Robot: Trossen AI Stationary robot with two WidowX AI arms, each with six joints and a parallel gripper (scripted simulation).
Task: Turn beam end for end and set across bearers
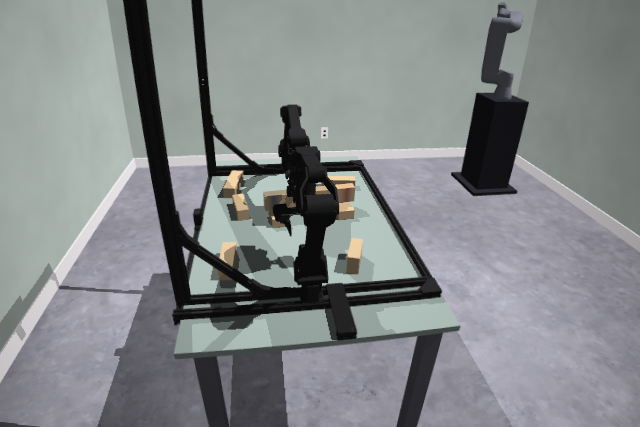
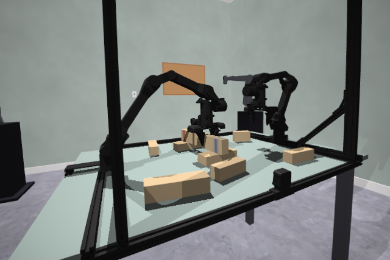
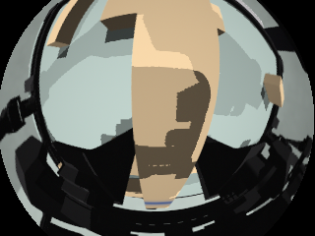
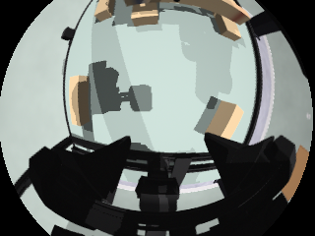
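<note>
The beam lies 50 mm ahead of my left hand, 20 mm below it and 10 mm to the left of it.
</note>
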